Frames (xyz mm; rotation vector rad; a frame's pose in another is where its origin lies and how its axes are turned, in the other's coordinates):
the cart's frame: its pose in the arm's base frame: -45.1 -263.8 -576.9 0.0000 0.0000 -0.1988
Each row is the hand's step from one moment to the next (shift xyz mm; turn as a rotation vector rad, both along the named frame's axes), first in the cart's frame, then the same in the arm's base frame.
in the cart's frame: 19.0 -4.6 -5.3 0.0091 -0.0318 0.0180
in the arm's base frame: 17.7 -8.3 -5.3 0.0026 -0.0330 0.0180
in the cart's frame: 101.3 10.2 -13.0 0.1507 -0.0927 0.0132
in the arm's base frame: 101.3 -10.0 -13.0 0.1294 -0.1206 0.0132
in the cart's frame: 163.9 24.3 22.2 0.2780 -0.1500 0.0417
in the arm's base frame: 165.5 -8.5 22.2 0.2429 -0.2019 0.0417
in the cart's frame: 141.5 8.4 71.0 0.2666 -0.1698 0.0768
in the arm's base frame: 140.4 -19.7 71.0 0.2278 -0.2191 0.0768
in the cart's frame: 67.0 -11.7 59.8 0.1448 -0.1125 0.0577
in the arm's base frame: 63.4 -24.7 59.8 0.1197 -0.1389 0.0577
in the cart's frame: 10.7 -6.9 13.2 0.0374 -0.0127 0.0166
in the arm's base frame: 9.1 -8.9 13.2 0.0342 -0.0198 0.0166
